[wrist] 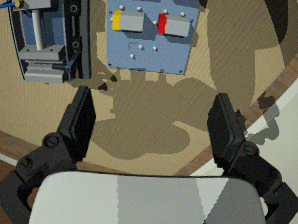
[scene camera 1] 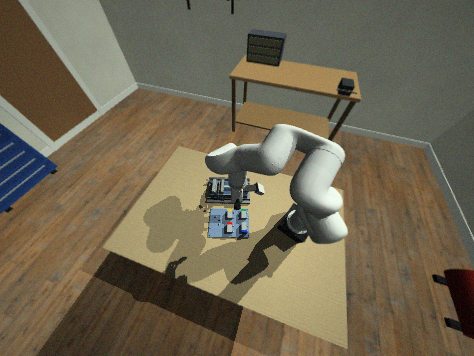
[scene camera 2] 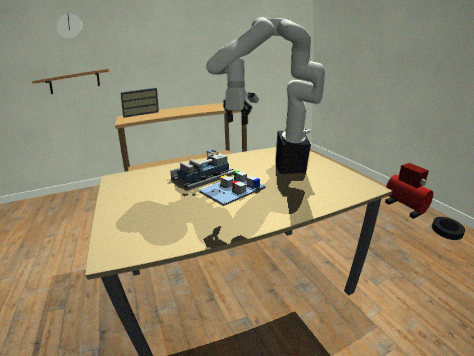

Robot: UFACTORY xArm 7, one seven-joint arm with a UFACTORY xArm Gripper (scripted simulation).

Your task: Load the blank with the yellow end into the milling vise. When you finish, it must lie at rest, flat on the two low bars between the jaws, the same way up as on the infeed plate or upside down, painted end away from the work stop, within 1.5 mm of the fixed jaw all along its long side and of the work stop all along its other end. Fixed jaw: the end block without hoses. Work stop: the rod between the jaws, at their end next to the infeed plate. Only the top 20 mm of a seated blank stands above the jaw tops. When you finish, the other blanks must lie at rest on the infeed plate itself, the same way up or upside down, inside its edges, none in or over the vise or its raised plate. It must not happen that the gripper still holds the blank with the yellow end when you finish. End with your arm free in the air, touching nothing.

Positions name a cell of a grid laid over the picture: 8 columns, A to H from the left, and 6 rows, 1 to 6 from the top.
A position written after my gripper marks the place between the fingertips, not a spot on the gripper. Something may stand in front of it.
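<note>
What you'd see here is my gripper (scene camera 2: E3), and from the wrist there's my gripper (wrist: E3) again.
</note>
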